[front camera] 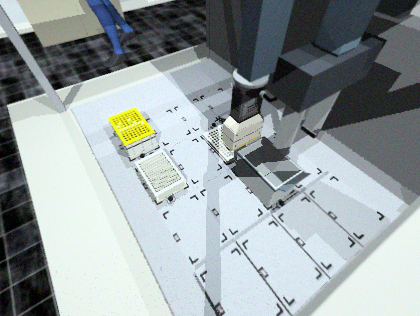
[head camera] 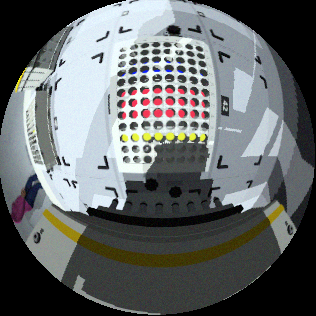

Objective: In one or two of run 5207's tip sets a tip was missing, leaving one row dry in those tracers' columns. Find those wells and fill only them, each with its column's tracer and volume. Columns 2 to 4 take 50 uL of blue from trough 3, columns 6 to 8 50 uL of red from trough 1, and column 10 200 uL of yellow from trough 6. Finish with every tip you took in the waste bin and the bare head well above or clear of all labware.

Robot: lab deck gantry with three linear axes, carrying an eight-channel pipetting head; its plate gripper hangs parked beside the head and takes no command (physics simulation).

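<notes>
The pipetting head (front camera: 243, 131) (head camera: 160, 250) hangs over the far end of the white well plate (front camera: 214, 142) (head camera: 125, 168). Its short dark nozzles show no tips in the head view. In that view, red shows across three lines of wells, yellow across one, and blue faintly in parts of others; many well bottoms are hidden by the angle. The yellow tip rack (front camera: 132, 125) and the white trough reservoir (front camera: 161, 173) stand at the left. The grey waste bin (front camera: 262, 187) stands beside the plate. The parked plate gripper (front camera: 298, 135) is open and empty, right of the head.
Dark gantry columns (front camera: 262, 35) rise behind the deck. Black corner brackets and small knobs mark the deck slots. A slot label reading 42 (head camera: 225, 105) lies right of the plate. A person in blue trousers (front camera: 106, 22) (head camera: 22, 205) stands beyond the deck.
</notes>
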